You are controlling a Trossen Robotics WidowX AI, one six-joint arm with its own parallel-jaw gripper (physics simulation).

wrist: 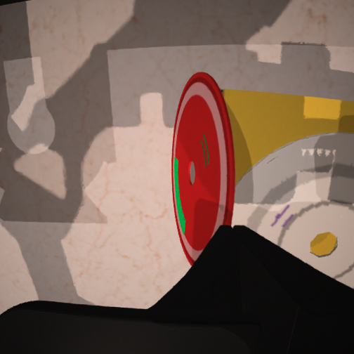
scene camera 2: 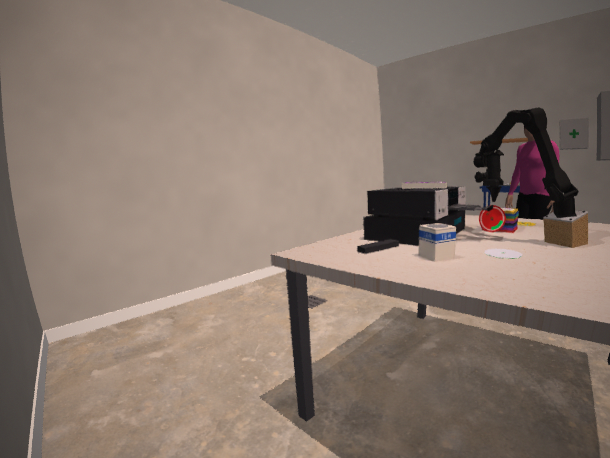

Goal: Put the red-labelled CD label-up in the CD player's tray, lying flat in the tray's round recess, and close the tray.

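Pixels of known places: gripper, between the fingertips: [scene camera 2: 493, 202]; arm's base, origin of its link: [scene camera 2: 565, 214].
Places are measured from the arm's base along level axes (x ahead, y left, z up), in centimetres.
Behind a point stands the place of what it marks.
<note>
The red-labelled CD [scene camera 2: 492, 222] {z -6.7, x 26.9, y -15.4 cm} [wrist: 210, 185] stands on edge against the left side of a stack of coloured cases [scene camera 2: 511, 220] {z -5.4, x 18.8, y -15.8 cm}, its red face with a green arc turned outward. My gripper [scene camera 2: 495, 199] {z 2.2, x 26.8, y -17.5 cm} [wrist: 230, 236] points down and is shut and empty. In the wrist view its closed tips overlap the CD's lower right edge; in the scene view they are above the CD, apart from it. The thin grey tray [scene camera 2: 466, 207] {z 1.2, x 36.5, y 0.9 cm} sticks out from the stacked black units [scene camera 2: 400, 202] {z 4.6, x 57.1, y 22.7 cm}, left of the CD. Its recess cannot be made out.
On the table [scene camera 2: 545, 280] {z -10.8, x 10.1, y 45.6 cm} are a white box with a blue band [scene camera 2: 437, 244] {z -5.7, x 39.1, y 39.9 cm}, a black remote [scene camera 2: 378, 246] {z -9.2, x 60.1, y 35.7 cm} and a pale disc [scene camera 2: 503, 254] {z -10.6, x 20.7, y 25.1 cm}. A white disc [wrist: 305, 220] lies on the yellow case [wrist: 265, 112] atop the stack. A person [scene camera 2: 535, 170] stands behind.
</note>
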